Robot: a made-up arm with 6 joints.
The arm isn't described. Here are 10 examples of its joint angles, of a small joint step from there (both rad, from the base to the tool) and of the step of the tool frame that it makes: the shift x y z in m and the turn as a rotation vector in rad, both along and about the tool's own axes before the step.
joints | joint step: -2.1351 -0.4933 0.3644 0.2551 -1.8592 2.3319 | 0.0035 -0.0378 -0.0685 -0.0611 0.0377 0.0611
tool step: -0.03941 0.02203 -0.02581 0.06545 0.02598 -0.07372
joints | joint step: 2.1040 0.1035 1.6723 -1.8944 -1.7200 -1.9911 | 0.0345 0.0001 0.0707 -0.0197 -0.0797 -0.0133
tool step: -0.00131 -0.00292 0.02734 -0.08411 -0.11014 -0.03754
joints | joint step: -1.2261 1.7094 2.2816 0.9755 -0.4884 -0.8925 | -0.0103 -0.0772 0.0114 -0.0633 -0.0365 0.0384
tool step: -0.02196 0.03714 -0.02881 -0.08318 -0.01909 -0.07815
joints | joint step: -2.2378 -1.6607 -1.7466 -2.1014 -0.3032 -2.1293 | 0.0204 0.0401 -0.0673 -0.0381 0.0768 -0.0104
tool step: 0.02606 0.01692 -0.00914 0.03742 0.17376 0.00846
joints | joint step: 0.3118 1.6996 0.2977 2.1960 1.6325 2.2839 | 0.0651 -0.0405 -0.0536 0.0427 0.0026 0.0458
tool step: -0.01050 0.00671 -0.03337 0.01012 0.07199 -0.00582
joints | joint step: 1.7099 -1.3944 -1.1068 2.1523 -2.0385 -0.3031 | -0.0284 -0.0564 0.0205 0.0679 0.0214 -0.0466
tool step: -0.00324 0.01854 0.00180 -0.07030 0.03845 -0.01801
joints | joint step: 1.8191 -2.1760 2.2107 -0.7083 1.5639 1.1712 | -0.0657 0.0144 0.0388 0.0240 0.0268 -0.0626
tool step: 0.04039 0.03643 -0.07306 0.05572 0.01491 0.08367
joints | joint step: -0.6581 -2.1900 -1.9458 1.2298 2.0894 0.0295 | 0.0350 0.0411 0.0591 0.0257 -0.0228 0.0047
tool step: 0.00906 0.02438 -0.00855 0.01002 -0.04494 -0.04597
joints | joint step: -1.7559 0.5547 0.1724 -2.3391 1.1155 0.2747 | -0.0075 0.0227 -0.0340 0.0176 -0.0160 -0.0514
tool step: 0.00612 -0.00266 0.00885 -0.01992 -0.03196 0.02320
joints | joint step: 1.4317 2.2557 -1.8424 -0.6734 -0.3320 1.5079 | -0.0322 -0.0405 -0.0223 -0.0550 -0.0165 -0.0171
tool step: -0.01072 -0.01484 -0.00846 0.04157 0.00530 -0.00676
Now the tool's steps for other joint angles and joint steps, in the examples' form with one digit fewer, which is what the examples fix.
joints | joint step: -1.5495 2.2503 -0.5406 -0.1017 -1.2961 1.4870 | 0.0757 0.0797 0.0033 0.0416 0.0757 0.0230
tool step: -0.0307 0.0010 -0.0183 -0.0014 -0.1052 -0.1030
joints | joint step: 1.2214 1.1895 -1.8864 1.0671 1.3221 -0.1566 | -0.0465 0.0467 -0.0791 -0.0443 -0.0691 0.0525
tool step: 0.0258 0.0128 -0.1053 0.1784 -0.0078 0.0088
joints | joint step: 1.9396 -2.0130 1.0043 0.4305 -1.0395 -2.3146 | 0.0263 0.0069 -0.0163 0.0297 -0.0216 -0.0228
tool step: 0.0064 -0.0179 -0.0075 -0.0145 -0.0341 0.0078
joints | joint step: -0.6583 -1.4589 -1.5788 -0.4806 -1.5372 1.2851 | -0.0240 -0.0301 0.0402 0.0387 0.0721 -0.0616
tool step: 0.0518 -0.0193 0.0335 -0.0220 -0.0338 0.1245
